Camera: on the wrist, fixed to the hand. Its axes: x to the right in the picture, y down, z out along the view.
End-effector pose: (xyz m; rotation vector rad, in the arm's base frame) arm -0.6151 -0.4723 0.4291 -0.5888 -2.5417 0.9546
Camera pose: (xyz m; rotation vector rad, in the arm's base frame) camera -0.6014 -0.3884 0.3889 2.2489 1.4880 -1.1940
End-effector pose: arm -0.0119 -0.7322 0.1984 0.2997 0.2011 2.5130
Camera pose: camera -0.0840 -0.7926 0.1989 -0.3710 -0.0259 -2.2140
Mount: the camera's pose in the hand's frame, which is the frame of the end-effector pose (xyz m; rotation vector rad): 0.0227 0.0884 -0.0227 0.0786 -0.0104 1.5059
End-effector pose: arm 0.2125 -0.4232 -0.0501 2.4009 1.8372 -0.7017
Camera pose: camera 0.3061 -0.4223 -0.0592 2.7911 -0.3041 -0.5090
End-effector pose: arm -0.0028 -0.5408 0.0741 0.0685 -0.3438 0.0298
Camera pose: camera 0.0226 -0.4506 0.0659 -0.1264 -0.3380 1.5333
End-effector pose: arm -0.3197 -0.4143 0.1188 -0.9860 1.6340 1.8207
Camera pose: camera -0.3973 -0.4527 0.1556 -0.4288 -1.9169 -1.7287
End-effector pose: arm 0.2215 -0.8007 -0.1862 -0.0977 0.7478 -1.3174
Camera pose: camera 0.2844 -0.7883 -0.2550 0.4541 0.5156 0.0994
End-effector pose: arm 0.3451 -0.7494 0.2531 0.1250 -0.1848 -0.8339
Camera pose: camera 0.4288 -0.7066 0.2496 0.0275 -0.2563 0.6729
